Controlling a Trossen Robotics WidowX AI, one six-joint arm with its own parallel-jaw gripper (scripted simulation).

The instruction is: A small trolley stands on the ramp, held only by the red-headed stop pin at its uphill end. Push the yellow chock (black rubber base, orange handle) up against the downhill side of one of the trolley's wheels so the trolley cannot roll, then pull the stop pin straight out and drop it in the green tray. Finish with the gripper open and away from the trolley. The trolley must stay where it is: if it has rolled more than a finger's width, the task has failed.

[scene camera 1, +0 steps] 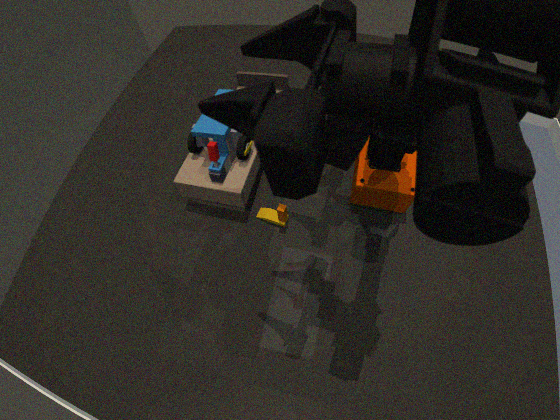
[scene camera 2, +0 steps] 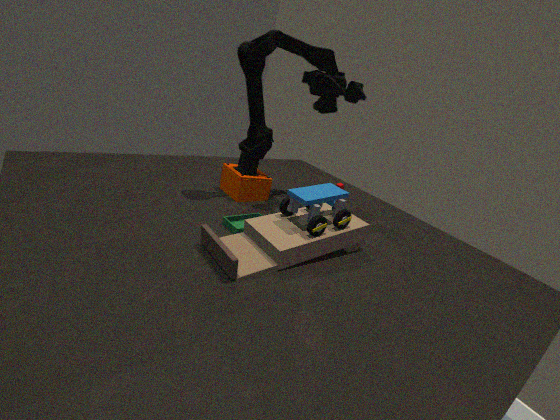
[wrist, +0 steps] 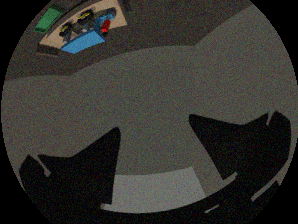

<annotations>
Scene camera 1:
my gripper: 222, 75
trolley: 205, 128
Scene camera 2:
my gripper: 355, 96
trolley: 312, 197
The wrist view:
my gripper: 155, 124
trolley: 91, 36
</annotations>
